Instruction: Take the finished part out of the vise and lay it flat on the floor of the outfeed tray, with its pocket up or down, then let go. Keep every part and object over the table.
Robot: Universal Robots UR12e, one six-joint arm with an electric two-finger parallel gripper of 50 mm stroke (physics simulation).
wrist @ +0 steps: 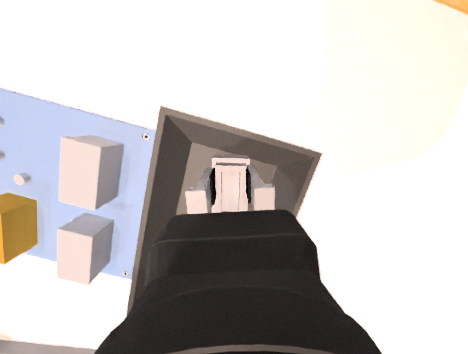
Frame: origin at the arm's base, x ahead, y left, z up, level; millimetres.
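Where they show: gripper, fingertip midpoint: (pixel 230 178).
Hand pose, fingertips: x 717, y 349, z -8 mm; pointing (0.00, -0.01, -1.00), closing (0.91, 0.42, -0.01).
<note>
Things, the pixels of their centre, and the offset from my fingertips. "spot": a spot on its surface instead.
- finished part at the middle of its body: (pixel 230 189) 4 mm ahead, 11 mm right, 4 mm down
- outfeed tray at a spot on its surface: (pixel 240 129) spot: 8 mm back, 43 mm left, 5 mm up
- blue plate at a spot on its surface: (pixel 132 200) spot: 88 mm back, 72 mm right, 29 mm down
- orange block at the middle of its body: (pixel 5 227) 204 mm back, 145 mm right, 11 mm down
The finished part (pixel 231 186) is a pale grey block with a raised rim at its far end. My gripper (pixel 230 178) is shut on it, one finger on each long side. The black gripper body hides the near end of the part. Both are over the inside of the outfeed tray (pixel 240 129), a dark grey box with sloping walls, set at an angle in the view. Whether the part touches the tray floor cannot be told from this view. The vise cannot be made out in this view.
A blue plate (pixel 132 200) lies left of the tray, along its left wall. It bears two pale blocks (pixel 80 172) (pixel 75 255), an orange block (pixel 19 225) and small pegs (pixel 21 178). A wooden edge (pixel 457 4) shows at the top right corner.
</note>
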